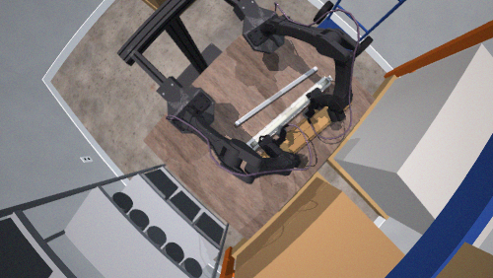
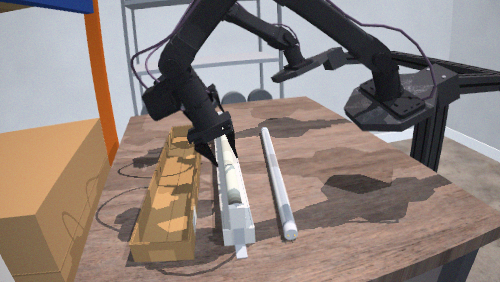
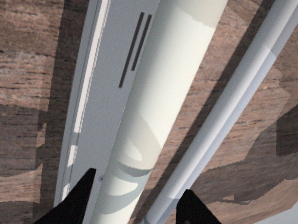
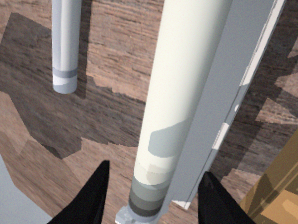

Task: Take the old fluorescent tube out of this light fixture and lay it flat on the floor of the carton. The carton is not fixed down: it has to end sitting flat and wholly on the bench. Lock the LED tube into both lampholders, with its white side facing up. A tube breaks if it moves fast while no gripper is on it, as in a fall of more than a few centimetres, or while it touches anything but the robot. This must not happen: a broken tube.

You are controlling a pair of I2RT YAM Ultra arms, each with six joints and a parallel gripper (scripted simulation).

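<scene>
Right now the old fluorescent tube is 2 cm behind my left hand, 12 cm to the right of it and 3 cm below it. The rest, counted from my left hand: LED tube (14 cm behind, 8 cm to the right, 8 cm below); then carton (11 cm ahead, 13 cm to the right, 7 cm below); then grey light fixture (2 cm behind, 12 cm to the right, 4 cm below).
</scene>
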